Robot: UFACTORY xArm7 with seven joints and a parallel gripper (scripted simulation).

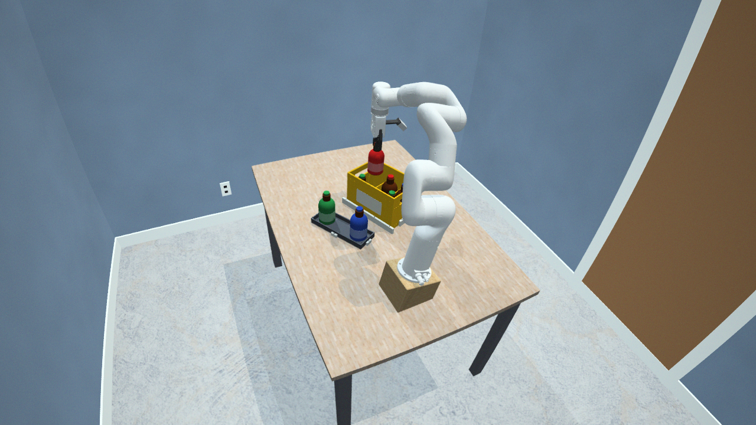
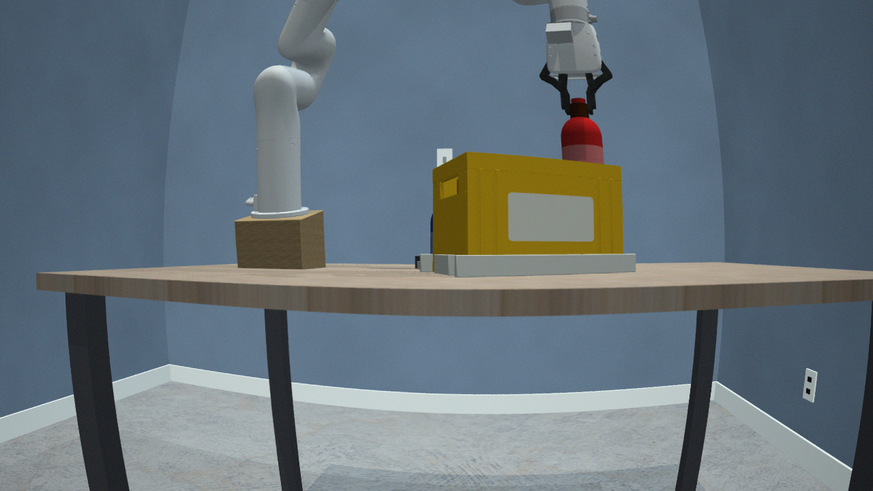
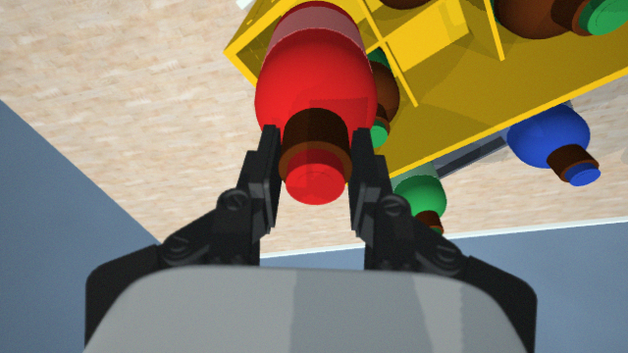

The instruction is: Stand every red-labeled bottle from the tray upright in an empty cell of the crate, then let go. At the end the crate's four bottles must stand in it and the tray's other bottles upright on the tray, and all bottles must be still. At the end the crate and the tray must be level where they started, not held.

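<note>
Right now the red-labeled bottle is 7 cm below my hand. The rest, counted from my hand: blue bottle: 27 cm behind, 21 cm below, 14 cm to the left; then yellow crate: 21 cm below, 10 cm behind, 1 cm to the right; then green-labeled bottle: 25 cm to the left, 21 cm below, 14 cm behind.
</note>
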